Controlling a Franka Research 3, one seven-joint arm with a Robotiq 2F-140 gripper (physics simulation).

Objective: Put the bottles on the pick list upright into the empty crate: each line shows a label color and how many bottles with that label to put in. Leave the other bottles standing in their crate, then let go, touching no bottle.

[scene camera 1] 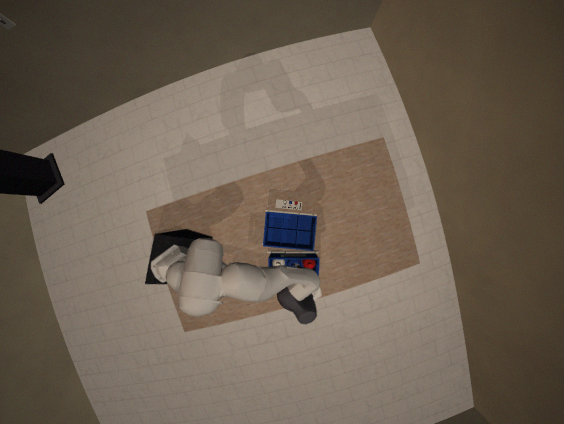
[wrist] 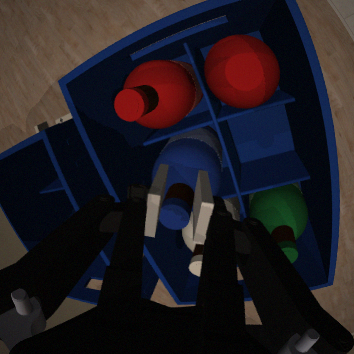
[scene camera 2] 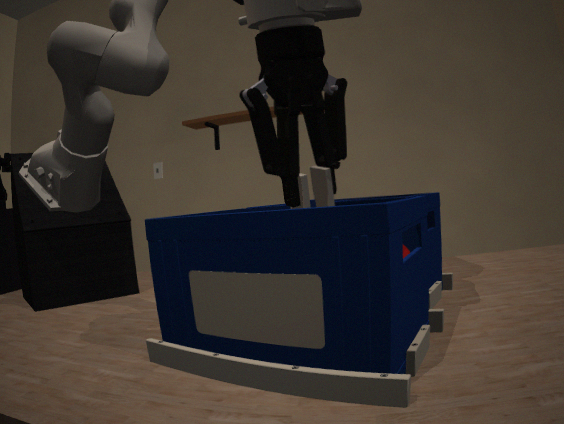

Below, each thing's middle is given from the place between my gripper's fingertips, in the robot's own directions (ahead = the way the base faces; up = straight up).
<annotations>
The green bottle point(wrist: 282, 210) is 120 mm behind my hand, 20 mm to the right of it and 60 mm below it. Round my hand: blue bottle point(wrist: 185, 153): 10 mm to the left, 40 mm below.
</annotations>
